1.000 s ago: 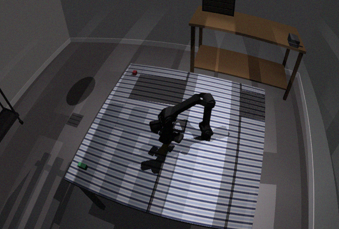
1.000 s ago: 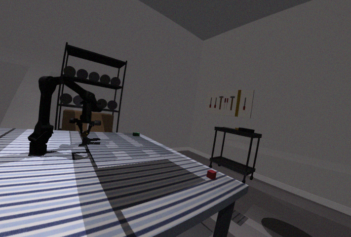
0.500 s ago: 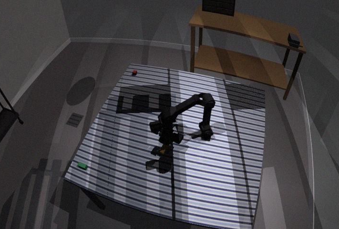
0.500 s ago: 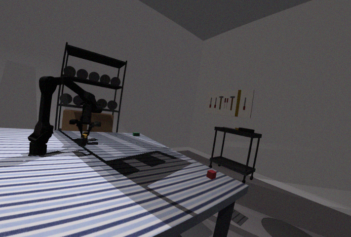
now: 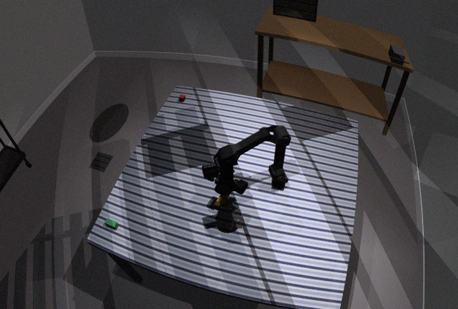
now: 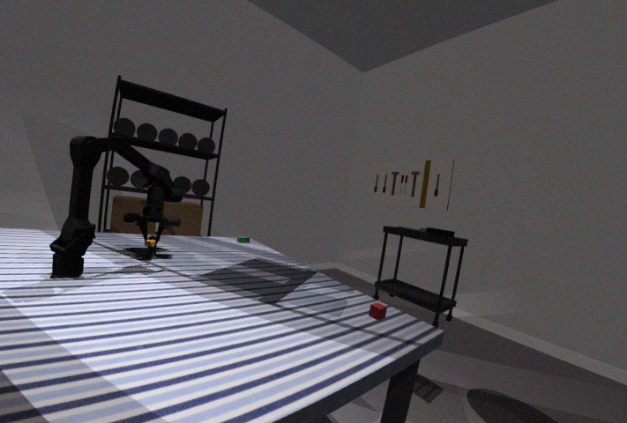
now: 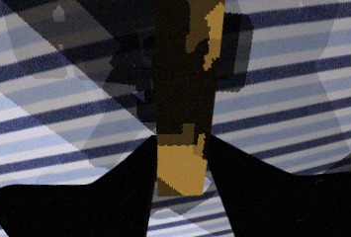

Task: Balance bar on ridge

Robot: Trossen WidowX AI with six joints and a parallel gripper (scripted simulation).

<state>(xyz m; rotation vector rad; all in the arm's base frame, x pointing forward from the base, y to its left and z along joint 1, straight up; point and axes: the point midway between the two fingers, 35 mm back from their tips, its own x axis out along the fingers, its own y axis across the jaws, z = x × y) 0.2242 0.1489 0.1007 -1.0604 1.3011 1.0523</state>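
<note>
My gripper tip is now 30 mm to the right of the orange-yellow bar and 10 mm short of it. Round my gripper tip: red cube 650 mm to the right, 520 mm ahead, 50 mm below; then green block 520 mm ahead, 350 mm to the left, 50 mm below.
</note>
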